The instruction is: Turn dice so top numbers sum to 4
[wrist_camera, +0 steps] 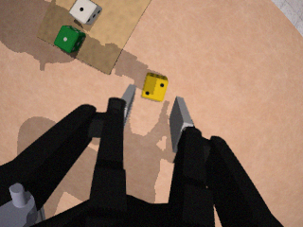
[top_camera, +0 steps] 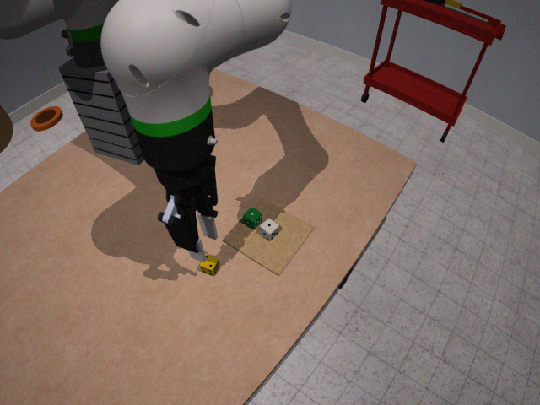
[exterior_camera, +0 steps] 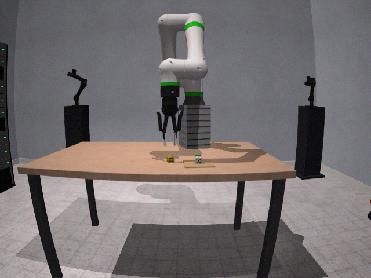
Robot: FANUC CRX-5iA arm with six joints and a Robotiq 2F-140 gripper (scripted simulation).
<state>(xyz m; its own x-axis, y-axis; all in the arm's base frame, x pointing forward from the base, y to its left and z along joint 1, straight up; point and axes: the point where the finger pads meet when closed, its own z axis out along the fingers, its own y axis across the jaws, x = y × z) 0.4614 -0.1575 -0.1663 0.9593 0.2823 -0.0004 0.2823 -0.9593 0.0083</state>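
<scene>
The yellow die lies 100 mm below my hand. From my hand the other things lie so: green die (140 mm to the left, 100 mm below); then white die (50 mm ahead, 140 mm to the left, 100 mm below); then tan mat (50 mm ahead, 140 mm to the left, 110 mm below).
</scene>
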